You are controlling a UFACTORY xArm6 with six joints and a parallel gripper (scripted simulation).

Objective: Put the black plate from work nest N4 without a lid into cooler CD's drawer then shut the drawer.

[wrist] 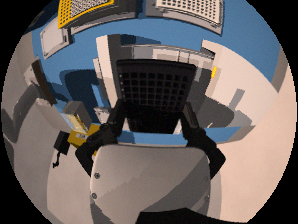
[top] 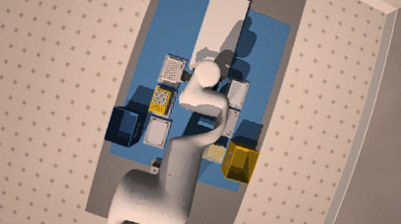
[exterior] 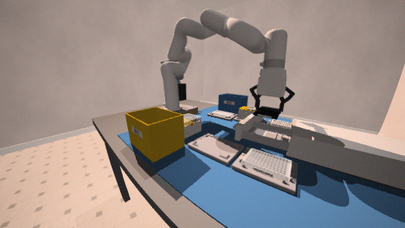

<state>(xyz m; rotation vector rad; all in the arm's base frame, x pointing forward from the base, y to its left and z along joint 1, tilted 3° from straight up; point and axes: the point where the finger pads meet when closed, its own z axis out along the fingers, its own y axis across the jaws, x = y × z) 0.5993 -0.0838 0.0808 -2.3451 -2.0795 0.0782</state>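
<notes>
Now: the drawer 4 cm ahead of my hand and 11 cm below it. Also, from my hand: cooler CD 17 cm ahead, 2 cm to the right, 10 cm below; then black plate 1 cm below; then white plate 8 cm ahead, 18 cm to the left, 11 cm below.
</notes>
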